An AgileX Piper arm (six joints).
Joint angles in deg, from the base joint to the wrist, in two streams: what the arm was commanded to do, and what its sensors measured. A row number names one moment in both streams.
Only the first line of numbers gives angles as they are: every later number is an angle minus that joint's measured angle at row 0.
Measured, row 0:
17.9 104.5 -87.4 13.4 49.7 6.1
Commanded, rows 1 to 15:
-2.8 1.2 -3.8 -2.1 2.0 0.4
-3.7 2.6 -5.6 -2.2 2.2 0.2
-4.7 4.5 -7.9 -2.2 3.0 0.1
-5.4 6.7 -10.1 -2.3 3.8 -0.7
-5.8 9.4 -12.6 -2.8 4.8 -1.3
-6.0 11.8 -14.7 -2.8 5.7 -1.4
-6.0 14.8 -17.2 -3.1 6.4 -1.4
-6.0 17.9 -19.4 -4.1 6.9 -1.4
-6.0 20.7 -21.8 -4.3 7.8 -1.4
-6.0 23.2 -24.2 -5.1 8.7 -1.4
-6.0 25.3 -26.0 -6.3 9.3 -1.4
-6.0 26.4 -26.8 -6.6 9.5 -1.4
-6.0 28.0 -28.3 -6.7 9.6 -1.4
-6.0 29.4 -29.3 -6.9 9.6 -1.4
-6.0 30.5 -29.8 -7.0 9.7 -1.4
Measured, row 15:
-5.9 29.1 -28.7 -6.4 9.0 -0.8
